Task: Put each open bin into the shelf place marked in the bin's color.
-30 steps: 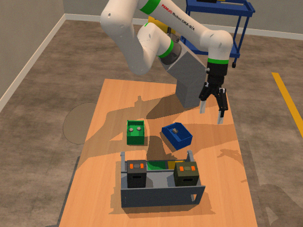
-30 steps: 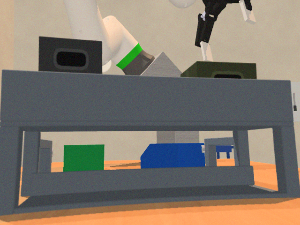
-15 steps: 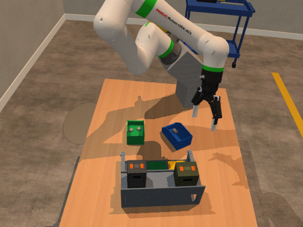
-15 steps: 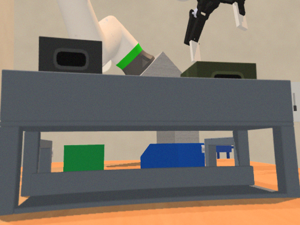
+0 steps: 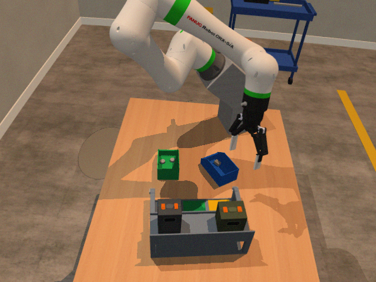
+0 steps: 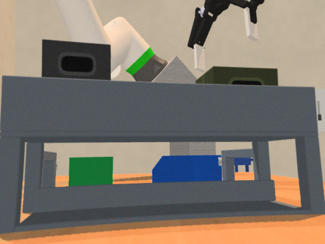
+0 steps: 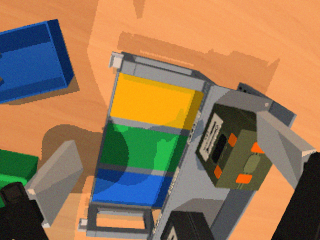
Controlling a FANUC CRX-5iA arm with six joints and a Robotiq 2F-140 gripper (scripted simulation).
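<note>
Right now the green bin is 32 cm to the right of my hand, 26 cm below it and 18 cm behind it. The rest, counted from my hand: black box: 26 cm to the right, 22 cm ahead, 14 cm below; then olive box: 18 cm ahead, 15 cm below, 3 cm to the right; then blue bin: 26 cm below, 18 cm behind, 7 cm to the right.
</note>
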